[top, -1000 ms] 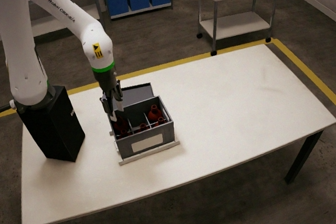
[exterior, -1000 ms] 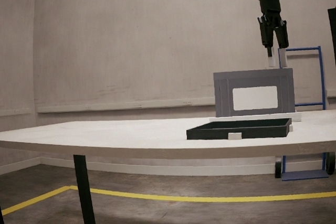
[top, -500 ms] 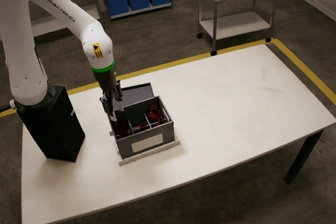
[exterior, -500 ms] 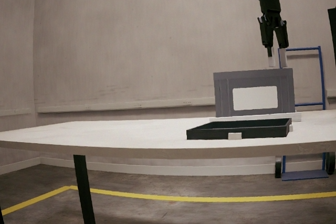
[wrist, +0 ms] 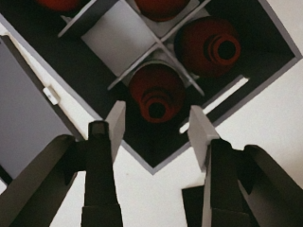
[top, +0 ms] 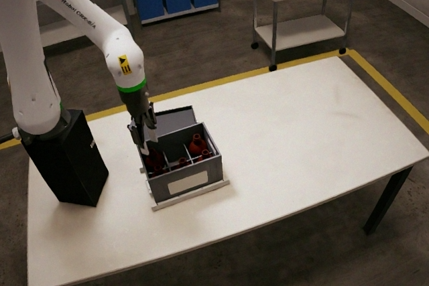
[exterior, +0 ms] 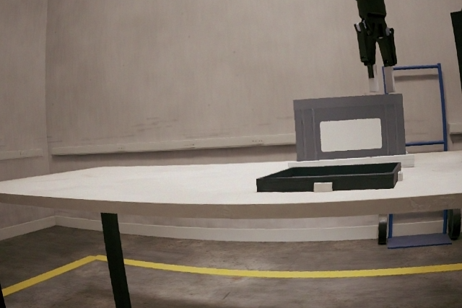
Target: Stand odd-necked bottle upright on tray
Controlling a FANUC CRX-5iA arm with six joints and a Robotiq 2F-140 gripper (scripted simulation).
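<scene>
Now: the bottle 13 cm below my hand. Round my hand: crate: 8 cm ahead, 6 cm to the right, 13 cm below; dark tray: 15 cm ahead, 23 cm to the left, 20 cm below.
</scene>
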